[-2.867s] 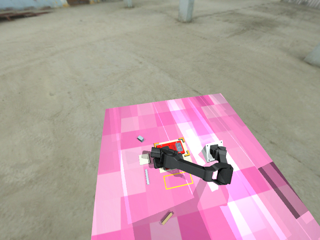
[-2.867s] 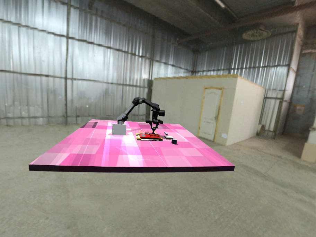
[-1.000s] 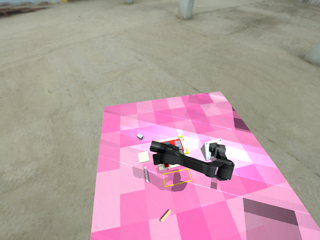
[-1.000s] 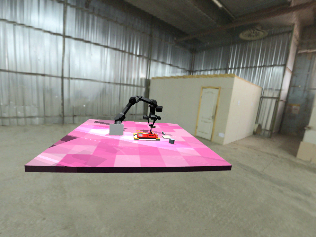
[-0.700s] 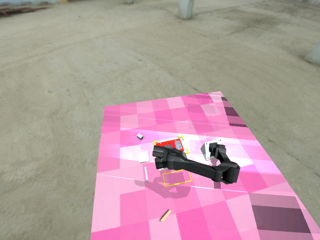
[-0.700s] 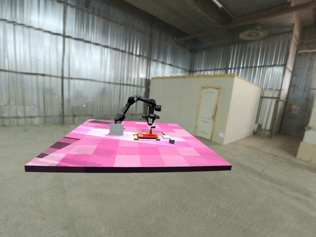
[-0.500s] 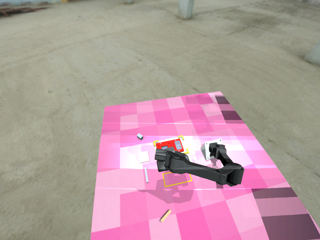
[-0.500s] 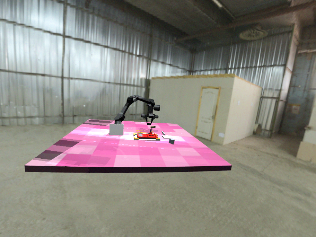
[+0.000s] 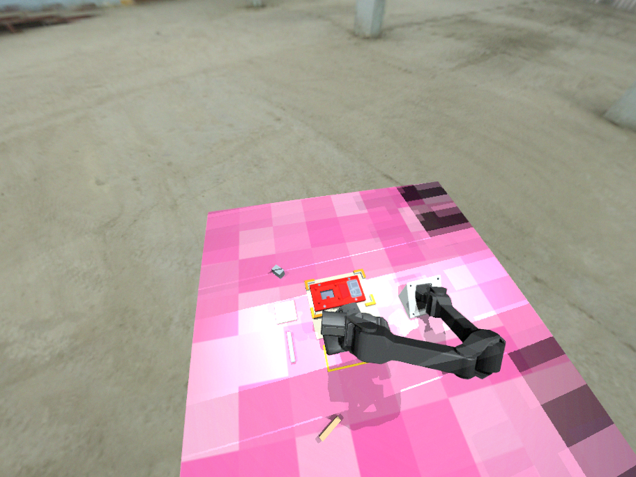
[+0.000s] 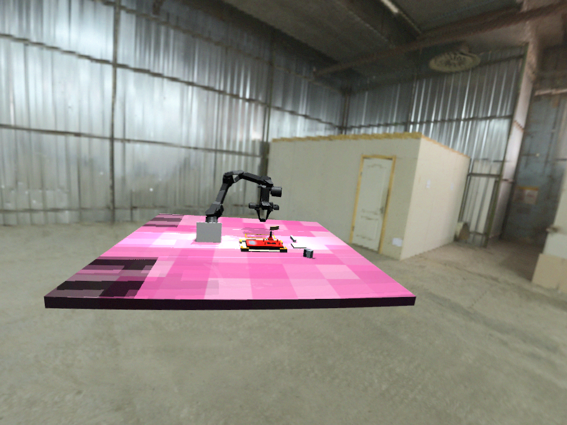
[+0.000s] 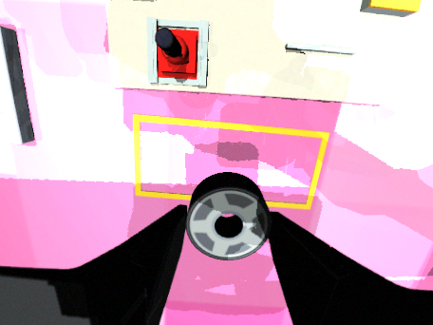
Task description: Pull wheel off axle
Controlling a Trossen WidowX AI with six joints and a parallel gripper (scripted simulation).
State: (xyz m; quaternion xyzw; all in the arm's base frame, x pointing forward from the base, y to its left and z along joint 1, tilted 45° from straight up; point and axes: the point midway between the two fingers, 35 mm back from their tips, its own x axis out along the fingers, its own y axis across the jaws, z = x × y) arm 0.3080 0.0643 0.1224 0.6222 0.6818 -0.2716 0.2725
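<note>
My gripper tip is 8 cm to the left of the dark upright axle, 8 cm above it and 5 cm short of it. The rest, counted from my gripper tip: tan stick (20 cm to the left, 11 cm ahead, 10 cm below); white square (21 cm ahead, 17 cm to the right, 10 cm below); wheel (right at my gripper tip).
</note>
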